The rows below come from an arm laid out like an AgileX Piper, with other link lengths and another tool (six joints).
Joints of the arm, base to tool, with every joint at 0 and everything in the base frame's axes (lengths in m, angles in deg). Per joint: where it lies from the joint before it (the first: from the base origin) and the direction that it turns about. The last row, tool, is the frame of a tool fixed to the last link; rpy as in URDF.
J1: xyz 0 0 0.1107 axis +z
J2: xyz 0 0 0 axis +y
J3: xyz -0.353 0 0.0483 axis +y
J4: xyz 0.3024 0 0.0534 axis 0.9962 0 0.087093
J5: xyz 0 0 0 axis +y
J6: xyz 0.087 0 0.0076 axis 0.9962 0 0.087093
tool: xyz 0.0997 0 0.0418 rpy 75.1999 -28.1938 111.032
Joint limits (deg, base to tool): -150..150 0..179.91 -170..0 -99.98..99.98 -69.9..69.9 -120..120
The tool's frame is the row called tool.
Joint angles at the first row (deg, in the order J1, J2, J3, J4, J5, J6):
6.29 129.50 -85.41 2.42 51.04 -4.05
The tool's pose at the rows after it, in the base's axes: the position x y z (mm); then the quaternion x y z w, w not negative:
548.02 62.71 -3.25 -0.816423 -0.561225 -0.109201 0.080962
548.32 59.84 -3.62 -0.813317 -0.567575 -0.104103 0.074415
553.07 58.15 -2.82 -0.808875 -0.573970 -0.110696 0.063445
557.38 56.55 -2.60 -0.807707 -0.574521 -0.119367 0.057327
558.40 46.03 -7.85 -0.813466 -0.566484 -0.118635 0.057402
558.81 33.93 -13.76 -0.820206 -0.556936 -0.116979 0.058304
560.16 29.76 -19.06 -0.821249 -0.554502 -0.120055 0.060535
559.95 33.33 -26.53 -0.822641 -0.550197 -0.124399 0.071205
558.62 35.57 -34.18 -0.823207 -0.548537 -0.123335 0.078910
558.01 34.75 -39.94 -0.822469 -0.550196 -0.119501 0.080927
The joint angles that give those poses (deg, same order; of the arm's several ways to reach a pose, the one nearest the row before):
6.29 129.50 -86.98 0.00 53.10 -4.00
6.29 129.56 -87.03 -1.25 53.16 -4.00
6.29 129.56 -87.03 -2.27 51.80 -4.04
6.11 129.62 -87.03 -2.47 50.52 -4.04
5.02 130.18 -87.03 -2.42 50.16 -4.04
3.75 130.80 -87.03 -2.31 49.90 -4.06
3.15 131.39 -87.03 -1.77 49.15 -4.69
3.08 132.20 -87.03 0.00 48.58 -5.51
3.08 133.00 -87.03 0.95 48.35 -6.05
3.00 133.66 -87.17 0.90 48.29 -6.37

